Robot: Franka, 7 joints.
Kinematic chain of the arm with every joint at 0, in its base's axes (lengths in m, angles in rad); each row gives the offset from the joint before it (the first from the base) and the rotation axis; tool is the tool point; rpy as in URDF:
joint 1: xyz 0 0 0.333 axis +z
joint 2: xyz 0 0 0 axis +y
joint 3: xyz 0 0 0.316 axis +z
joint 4: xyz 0.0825 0 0 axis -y
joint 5: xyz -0.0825 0 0.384 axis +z
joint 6: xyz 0 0 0 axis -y
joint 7: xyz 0.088 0 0 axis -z
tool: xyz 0 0 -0.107 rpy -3.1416 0 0
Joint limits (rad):
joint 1: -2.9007..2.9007
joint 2: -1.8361..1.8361
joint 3: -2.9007..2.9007
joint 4: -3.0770..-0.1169
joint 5: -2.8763..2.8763
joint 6: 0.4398..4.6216
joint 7: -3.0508..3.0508
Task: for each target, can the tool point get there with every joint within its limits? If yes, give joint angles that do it. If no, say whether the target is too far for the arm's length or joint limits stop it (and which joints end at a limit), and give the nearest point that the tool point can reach.
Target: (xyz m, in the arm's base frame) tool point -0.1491 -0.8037 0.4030
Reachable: yes | joints 0.8634 -1.1422 -2.1093 -0.9596 0.7725 2.3298 -1.0099
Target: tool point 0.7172 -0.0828 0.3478
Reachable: yes | joints 2.1064 -1.3223 -1.8431 -1.6525 -0.7534 3.2052 0.2741
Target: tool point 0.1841 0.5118 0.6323
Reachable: yes | joints -0.8975 -0.7624 1.8368 -1.3555 -1.0810 0.8288 -2.2434
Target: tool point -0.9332 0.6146 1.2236
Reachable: no: too far | nearest point -0.5603 0.3690 0.8677 | short by 0.571 m
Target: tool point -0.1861 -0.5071 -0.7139
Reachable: no: too far | nearest point -0.1487 -0.4051 -0.3397 | short by 0.390 m
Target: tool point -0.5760 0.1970 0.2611
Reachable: yes | joints -1.0676 -1.0410 -2.4637 -1.6538 1.4753 0.9662 0.2658
